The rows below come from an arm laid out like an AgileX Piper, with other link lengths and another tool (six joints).
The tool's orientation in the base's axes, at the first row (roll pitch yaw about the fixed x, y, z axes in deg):
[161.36 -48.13 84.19]
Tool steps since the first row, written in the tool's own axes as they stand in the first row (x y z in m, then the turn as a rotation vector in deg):
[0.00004 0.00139 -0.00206 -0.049 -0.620 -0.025]
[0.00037 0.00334 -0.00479 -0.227 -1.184 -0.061]
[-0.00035 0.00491 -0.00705 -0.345 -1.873 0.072]
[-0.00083 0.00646 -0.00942 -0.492 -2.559 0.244]
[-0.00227 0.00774 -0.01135 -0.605 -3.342 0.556]
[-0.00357 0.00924 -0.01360 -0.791 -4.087 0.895]
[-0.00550 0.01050 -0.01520 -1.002 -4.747 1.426]
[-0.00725 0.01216 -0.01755 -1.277 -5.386 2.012]
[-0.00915 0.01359 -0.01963 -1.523 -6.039 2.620]
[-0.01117 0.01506 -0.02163 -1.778 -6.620 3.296]
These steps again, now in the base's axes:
[0.00048 -0.00182 0.00163 -0.583 0.157 -0.153]
[0.00123 -0.00407 0.00402 -1.127 0.202 -0.383]
[0.00174 -0.00659 0.00525 -1.716 0.442 -0.702]
[0.00221 -0.00901 0.00672 -2.289 0.688 -1.067]
[0.00254 -0.01168 0.00714 -2.894 1.082 -1.515]
[0.00295 -0.01455 0.00791 -3.459 1.434 -2.027]
[0.00335 -0.01732 0.00776 -3.873 1.869 -2.661]
[0.00385 -0.02061 0.00829 -4.250 2.291 -3.372]
[0.00422 -0.02374 0.00850 -4.630 2.752 -4.079]
[0.00466 -0.02691 0.00857 -4.918 3.229 -4.821]

